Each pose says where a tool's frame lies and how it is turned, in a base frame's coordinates. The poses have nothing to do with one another.
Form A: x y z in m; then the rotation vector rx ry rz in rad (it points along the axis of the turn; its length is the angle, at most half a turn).
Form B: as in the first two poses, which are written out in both.
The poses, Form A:
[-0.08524 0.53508 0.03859 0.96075 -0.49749 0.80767]
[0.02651 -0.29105 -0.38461 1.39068 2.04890 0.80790]
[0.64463 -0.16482 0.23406 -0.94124 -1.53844 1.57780]
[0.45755 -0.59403 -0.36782 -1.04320 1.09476 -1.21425]
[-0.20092 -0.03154 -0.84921 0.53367 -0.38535 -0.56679]
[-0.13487 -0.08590 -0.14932 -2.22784 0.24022 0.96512]
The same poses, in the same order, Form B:
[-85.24 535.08 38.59 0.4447 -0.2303 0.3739 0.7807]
[26.51 -291.05 -384.61 0.5148 0.7584 0.2991 0.2652]
[644.63 -164.82 234.06 -0.3658 -0.5979 0.6132 0.3641]
[457.55 -594.03 -367.82 -0.4436 0.4655 -0.5164 0.5656]
[-200.92 -31.54 -849.21 0.2585 -0.1867 -0.2746 0.9072]
[-134.87 -85.90 -149.32 -0.8575 0.0925 0.3715 0.3438]

